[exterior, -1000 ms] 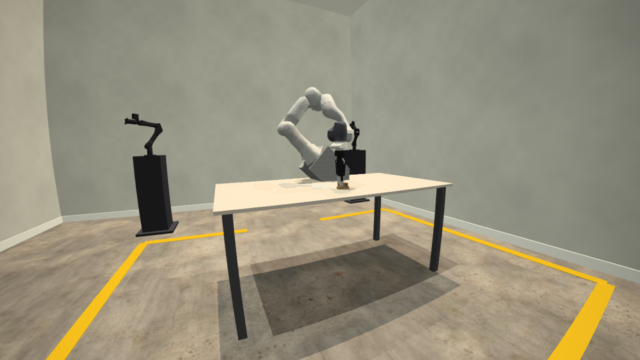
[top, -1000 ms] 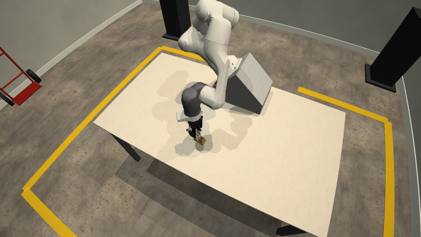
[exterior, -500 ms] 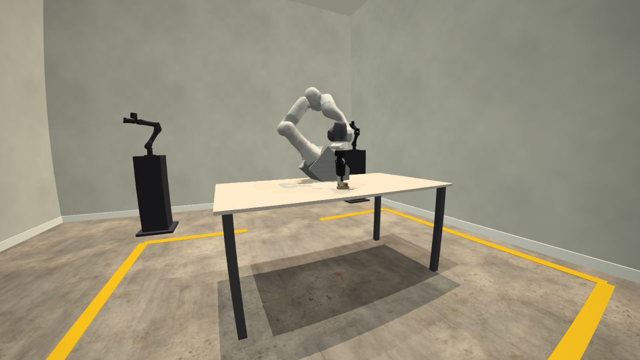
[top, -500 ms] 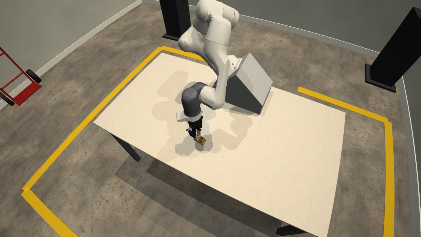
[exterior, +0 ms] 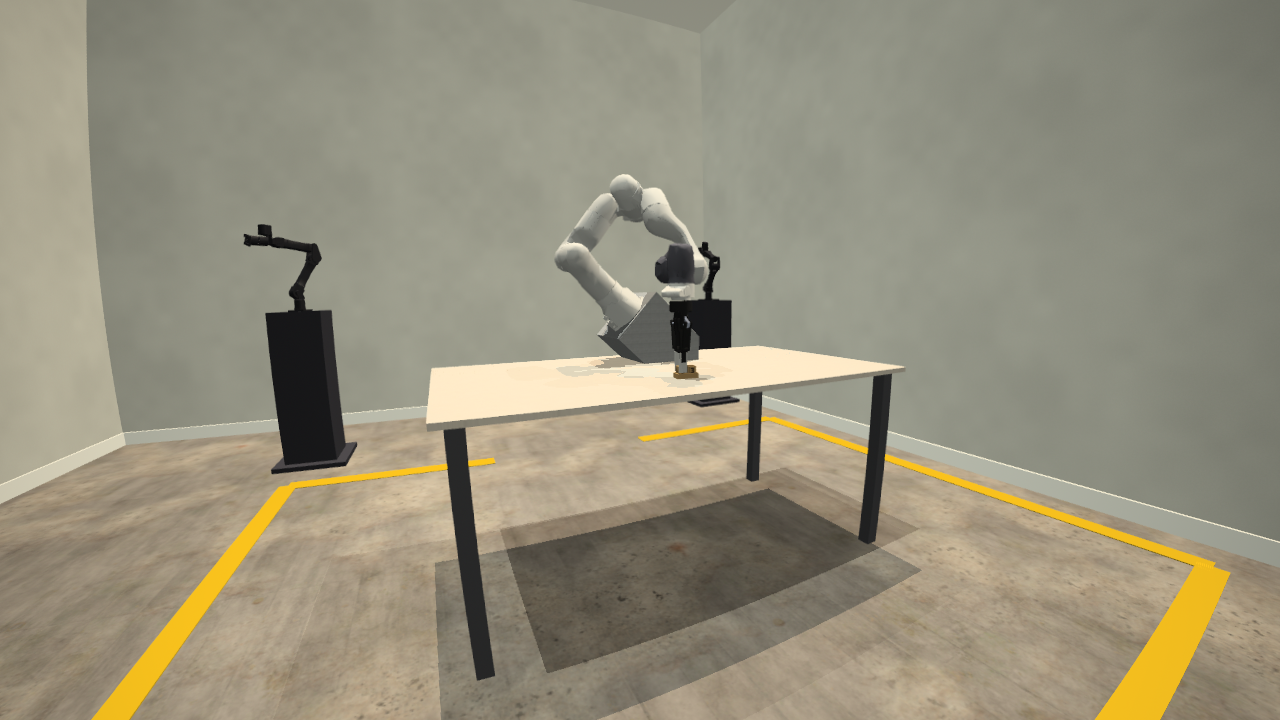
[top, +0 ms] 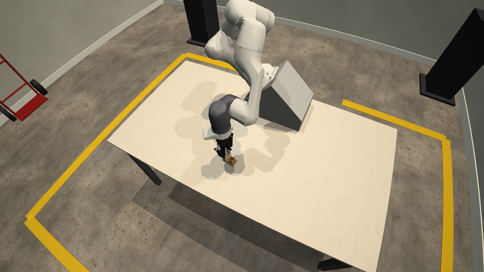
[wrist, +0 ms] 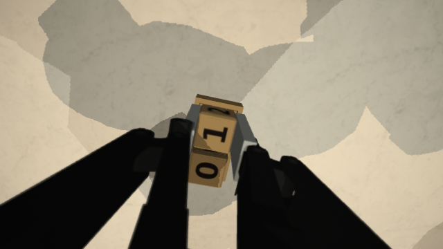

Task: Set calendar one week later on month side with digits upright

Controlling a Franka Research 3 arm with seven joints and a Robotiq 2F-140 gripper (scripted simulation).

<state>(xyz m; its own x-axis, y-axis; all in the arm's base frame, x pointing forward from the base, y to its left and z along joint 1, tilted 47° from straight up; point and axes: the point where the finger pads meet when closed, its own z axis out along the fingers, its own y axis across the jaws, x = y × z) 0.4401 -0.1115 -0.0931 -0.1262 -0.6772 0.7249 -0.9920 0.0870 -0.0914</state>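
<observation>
Right now my hand is 30 mm to the right of the wooden digit cube and 30 mm above it. The rest, counted from my hand: wooden tray: 20 mm to the left, 40 mm below.
</observation>
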